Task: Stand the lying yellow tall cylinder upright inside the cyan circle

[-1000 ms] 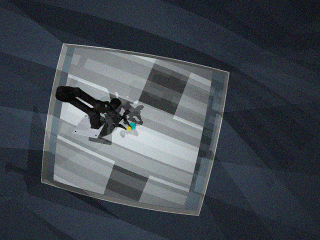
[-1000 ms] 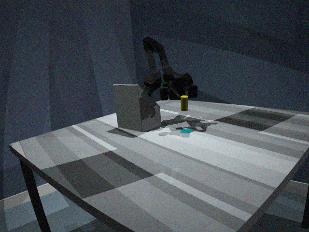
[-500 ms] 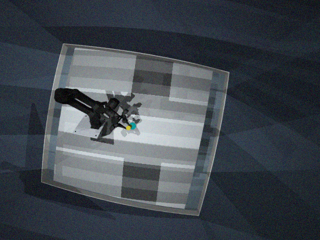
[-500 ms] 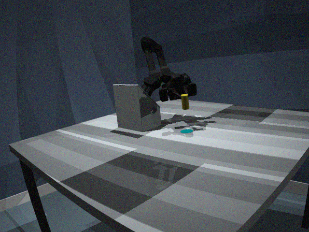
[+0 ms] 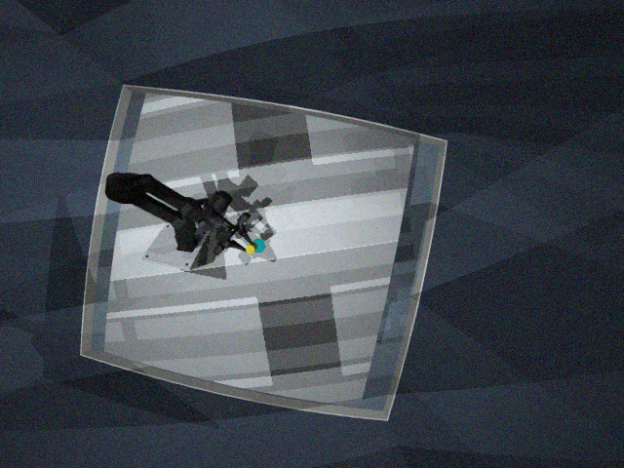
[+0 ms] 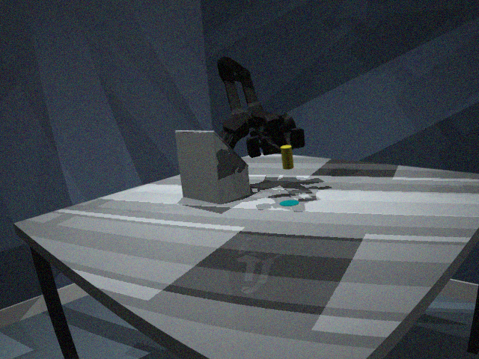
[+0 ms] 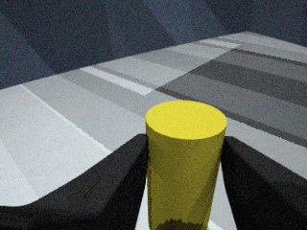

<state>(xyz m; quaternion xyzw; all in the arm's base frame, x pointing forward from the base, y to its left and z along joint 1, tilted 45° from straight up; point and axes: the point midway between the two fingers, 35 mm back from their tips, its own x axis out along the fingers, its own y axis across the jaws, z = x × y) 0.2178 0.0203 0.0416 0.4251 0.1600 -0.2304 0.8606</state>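
The cyan circle lies 16 cm below my gripper tip. From my gripper tip the other things lie so: yellow tall cylinder 2 cm below.
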